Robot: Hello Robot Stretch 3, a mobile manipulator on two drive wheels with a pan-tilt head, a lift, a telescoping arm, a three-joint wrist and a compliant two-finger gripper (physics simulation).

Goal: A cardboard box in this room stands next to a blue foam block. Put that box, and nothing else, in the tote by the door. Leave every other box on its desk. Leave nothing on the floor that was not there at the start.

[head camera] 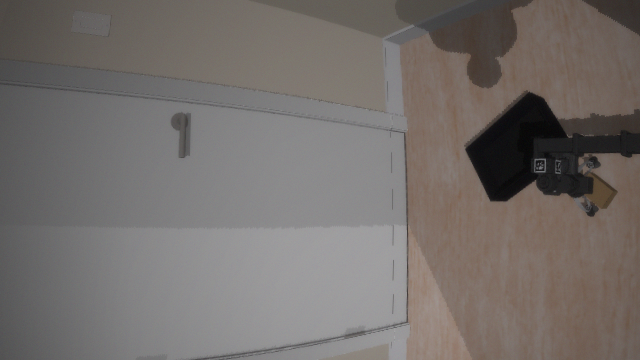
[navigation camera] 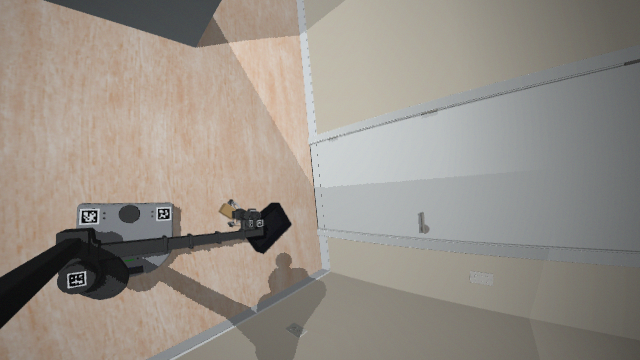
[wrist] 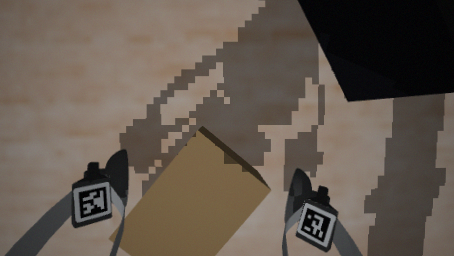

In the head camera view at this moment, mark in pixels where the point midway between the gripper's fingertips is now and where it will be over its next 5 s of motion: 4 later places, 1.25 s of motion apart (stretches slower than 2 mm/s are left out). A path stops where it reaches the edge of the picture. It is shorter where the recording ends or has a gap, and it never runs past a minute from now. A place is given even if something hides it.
My gripper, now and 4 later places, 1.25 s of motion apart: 594, 186; 593, 186; 577, 185; 557, 183; 531, 178
